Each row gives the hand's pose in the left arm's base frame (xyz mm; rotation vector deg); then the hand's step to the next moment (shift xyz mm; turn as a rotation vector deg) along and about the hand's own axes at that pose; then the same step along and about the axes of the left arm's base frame.
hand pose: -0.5 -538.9 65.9 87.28 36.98 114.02
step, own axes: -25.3 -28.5 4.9 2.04 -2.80 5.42
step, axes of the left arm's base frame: 13.8 4.1 -35.6 5.20 3.68 0.90
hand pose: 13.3 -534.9 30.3 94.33 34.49 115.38
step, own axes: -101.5 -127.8 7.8 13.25 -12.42 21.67
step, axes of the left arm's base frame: 35.3 40.4 -154.3 19.99 18.79 6.83
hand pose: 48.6 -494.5 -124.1 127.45 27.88 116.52
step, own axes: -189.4 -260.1 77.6 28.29 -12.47 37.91
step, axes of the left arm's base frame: 19.3 202.3 -261.3 36.91 25.60 19.38
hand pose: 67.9 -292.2 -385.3 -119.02 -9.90 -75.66
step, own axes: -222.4 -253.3 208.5 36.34 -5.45 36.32
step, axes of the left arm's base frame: -60.0 370.1 -128.5 42.65 17.40 23.40
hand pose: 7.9 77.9 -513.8 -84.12 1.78 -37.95
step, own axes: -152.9 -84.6 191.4 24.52 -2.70 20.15
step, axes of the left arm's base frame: -80.9 241.7 47.1 27.38 7.77 14.30
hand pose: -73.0 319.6 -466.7 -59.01 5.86 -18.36
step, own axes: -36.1 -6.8 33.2 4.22 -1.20 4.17
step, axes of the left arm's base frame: -28.0 35.3 20.5 4.72 1.57 3.45
